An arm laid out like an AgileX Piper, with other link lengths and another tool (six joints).
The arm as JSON. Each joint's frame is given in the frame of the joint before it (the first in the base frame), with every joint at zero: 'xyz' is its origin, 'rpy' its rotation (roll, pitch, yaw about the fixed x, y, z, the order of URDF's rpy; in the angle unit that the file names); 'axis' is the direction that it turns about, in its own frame. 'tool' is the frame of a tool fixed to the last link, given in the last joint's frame.
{
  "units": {
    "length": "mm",
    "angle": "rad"
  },
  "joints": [
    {
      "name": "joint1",
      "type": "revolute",
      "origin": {
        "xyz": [
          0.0,
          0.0,
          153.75
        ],
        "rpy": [
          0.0,
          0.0,
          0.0
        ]
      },
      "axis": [
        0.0,
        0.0,
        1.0
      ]
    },
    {
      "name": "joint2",
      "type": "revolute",
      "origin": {
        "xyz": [
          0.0,
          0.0,
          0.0
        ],
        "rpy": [
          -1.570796,
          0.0,
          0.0
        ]
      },
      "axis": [
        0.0,
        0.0,
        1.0
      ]
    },
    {
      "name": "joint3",
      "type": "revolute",
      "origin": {
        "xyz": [
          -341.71,
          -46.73,
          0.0
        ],
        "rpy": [
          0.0,
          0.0,
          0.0
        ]
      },
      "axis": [
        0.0,
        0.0,
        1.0
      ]
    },
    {
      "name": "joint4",
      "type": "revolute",
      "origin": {
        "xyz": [
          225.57,
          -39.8,
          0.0
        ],
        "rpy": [
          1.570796,
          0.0,
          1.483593
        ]
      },
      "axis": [
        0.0,
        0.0,
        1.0
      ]
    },
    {
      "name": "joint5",
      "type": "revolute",
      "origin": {
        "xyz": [
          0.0,
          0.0,
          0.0
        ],
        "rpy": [
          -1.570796,
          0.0,
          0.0
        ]
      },
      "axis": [
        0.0,
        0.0,
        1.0
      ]
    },
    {
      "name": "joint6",
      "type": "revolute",
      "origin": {
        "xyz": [
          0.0,
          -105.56,
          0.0
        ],
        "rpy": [
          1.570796,
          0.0,
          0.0
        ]
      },
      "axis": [
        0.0,
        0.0,
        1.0
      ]
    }
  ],
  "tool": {
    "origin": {
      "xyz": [
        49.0,
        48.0,
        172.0
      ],
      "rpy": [
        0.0,
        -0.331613,
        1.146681
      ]
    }
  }
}
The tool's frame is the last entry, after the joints.
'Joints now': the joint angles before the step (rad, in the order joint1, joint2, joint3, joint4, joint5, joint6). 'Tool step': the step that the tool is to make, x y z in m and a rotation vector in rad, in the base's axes. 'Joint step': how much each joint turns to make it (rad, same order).
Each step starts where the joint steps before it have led.
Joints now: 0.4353 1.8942 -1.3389 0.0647 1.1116 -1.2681
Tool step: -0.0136 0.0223 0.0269 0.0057 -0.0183 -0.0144
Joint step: 0.0720 -0.0461 -0.0522 -0.0060 0.0744 0.0932
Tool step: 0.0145 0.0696 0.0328 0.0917 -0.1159 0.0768
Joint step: 0.1369 0.0009 -0.1736 0.0084 0.0221 0.0591
